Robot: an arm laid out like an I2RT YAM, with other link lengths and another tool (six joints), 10 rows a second.
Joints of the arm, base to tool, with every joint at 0 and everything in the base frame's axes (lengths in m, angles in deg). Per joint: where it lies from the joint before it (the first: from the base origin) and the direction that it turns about. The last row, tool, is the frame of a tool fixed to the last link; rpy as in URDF.
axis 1: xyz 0 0 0.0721 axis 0 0 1
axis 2: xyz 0.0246 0.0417 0.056 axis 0 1 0
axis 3: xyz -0.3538 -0.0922 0 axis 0 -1 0
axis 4: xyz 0.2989 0.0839 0.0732 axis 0 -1 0
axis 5: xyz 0.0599 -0.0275 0.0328 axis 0 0 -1
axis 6: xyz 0.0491 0 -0.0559 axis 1 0 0
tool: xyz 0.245 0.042 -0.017 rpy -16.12 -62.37 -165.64
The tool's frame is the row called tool.
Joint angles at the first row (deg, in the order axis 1, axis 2, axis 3, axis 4, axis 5, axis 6):
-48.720 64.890 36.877 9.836 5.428 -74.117
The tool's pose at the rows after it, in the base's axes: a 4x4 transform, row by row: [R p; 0 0 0 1], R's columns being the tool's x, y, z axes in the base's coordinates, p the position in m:
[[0.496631 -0.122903 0.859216 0.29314], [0.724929 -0.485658 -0.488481 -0.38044], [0.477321 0.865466 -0.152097 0.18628], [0 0 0 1]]
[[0.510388 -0.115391 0.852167 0.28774], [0.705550 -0.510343 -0.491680 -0.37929], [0.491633 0.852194 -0.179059 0.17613], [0 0 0 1]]
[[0.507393 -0.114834 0.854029 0.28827], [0.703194 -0.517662 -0.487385 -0.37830], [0.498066 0.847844 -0.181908 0.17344], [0 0 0 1]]
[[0.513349 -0.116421 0.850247 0.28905], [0.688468 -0.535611 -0.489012 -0.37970], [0.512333 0.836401 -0.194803 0.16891], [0 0 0 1]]
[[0.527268 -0.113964 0.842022 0.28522], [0.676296 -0.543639 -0.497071 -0.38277], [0.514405 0.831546 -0.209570 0.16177], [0 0 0 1]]
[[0.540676 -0.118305 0.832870 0.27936], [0.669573 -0.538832 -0.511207 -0.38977], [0.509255 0.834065 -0.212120 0.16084], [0 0 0 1]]
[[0.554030 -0.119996 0.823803 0.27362], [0.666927 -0.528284 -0.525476 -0.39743], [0.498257 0.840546 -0.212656 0.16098], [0 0 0 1]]
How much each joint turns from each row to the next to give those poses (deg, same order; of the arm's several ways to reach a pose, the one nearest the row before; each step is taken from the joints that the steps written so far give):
-1.343 0.064 0.303 -2.627 -1.316 0.739
-0.569 0.429 0.190 -1.639 -0.191 0.429
-0.195 0.162 -0.091 -0.072 -0.493 0.181
-0.123 1.041 0.798 -0.877 -0.030 0.749
-0.414 0.827 -0.056 -0.016 0.294 0.047
-0.981 0.492 0.081 0.411 0.092 -0.354
-0.891 0.475 0.001 0.749 0.236 -0.657

